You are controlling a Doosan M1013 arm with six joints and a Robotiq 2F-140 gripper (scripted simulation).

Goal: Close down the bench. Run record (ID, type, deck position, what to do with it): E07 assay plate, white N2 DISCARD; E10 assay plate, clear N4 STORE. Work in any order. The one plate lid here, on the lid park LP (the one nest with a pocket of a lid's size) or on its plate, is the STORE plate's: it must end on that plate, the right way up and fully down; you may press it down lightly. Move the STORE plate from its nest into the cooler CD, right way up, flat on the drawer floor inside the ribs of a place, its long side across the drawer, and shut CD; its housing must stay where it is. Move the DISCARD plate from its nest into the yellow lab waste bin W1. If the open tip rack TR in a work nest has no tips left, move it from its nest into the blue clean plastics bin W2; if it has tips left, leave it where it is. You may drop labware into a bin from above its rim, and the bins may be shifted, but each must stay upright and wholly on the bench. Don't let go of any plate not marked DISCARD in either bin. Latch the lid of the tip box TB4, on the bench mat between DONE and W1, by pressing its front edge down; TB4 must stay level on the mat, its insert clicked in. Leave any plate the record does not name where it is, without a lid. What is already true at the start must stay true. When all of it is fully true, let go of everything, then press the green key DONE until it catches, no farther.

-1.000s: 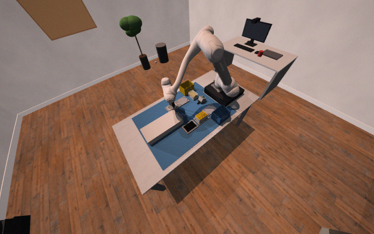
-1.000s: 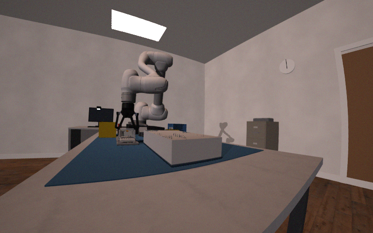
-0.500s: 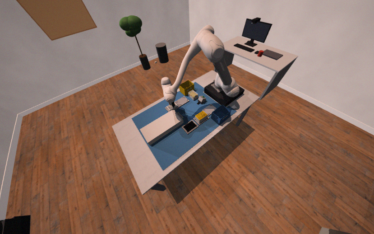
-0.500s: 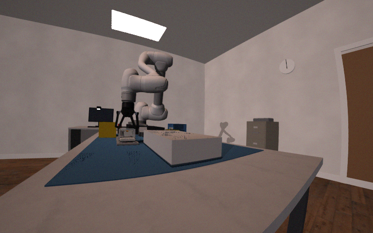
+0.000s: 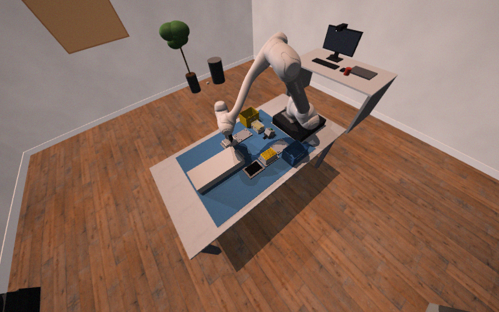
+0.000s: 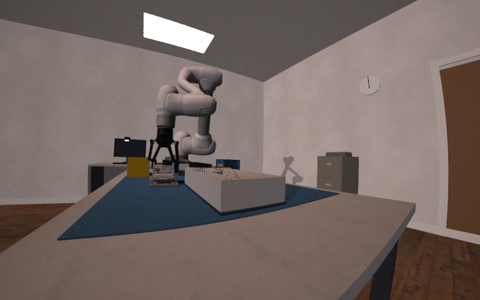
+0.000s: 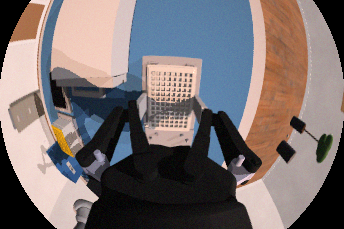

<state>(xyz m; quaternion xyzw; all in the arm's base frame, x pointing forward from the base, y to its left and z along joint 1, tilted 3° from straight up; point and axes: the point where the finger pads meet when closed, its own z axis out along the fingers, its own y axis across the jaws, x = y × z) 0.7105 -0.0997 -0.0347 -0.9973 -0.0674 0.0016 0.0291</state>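
Now: hand 7 cm past the label N2, 1 cm to the left of it and 5 cm above it. Round my hand: cooler drawer 14 cm ahead, 21 cm to the left, 4 cm below; then white cooler CD 18 cm ahead, 22 cm to the left, 3 cm below; then white gridded plate 2 cm below.
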